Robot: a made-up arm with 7 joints. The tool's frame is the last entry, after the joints.
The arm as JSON. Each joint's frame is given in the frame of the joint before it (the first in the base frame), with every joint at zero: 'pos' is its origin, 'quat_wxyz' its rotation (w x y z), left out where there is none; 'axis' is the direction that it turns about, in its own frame. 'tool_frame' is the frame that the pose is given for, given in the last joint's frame.
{
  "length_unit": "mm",
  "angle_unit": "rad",
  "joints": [
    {
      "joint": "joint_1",
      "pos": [
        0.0,
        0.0,
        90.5
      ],
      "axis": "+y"
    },
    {
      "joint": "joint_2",
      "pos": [
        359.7,
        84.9,
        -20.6
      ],
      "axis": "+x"
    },
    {
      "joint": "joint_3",
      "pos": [
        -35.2,
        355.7,
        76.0
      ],
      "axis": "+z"
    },
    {
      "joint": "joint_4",
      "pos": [
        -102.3,
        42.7,
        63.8
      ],
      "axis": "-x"
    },
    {
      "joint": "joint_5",
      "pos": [
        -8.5,
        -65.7,
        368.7
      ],
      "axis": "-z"
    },
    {
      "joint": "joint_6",
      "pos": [
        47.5,
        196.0,
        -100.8
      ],
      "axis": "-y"
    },
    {
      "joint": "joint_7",
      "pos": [
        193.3,
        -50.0,
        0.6
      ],
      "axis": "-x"
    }
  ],
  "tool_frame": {
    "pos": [
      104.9,
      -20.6,
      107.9
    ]
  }
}
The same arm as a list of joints. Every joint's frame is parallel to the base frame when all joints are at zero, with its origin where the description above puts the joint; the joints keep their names.
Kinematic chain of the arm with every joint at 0, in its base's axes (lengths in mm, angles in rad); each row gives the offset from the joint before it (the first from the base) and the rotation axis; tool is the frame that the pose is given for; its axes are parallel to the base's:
joint_1: xyz 0 0 90.5 axis +y
joint_2: xyz 359.7 84.9 -20.6 axis +x
joint_3: xyz -35.2 355.7 76 axis +z
joint_4: xyz -102.3 42.7 63.8 axis -x
joint_5: xyz -8.5 -65.7 368.7 axis -z
joint_6: xyz 47.5 196 -100.8 axis -y
joint_7: xyz 193.3 -50 0.6 axis -x
tool: xyz 104.9 -20.6 107.9

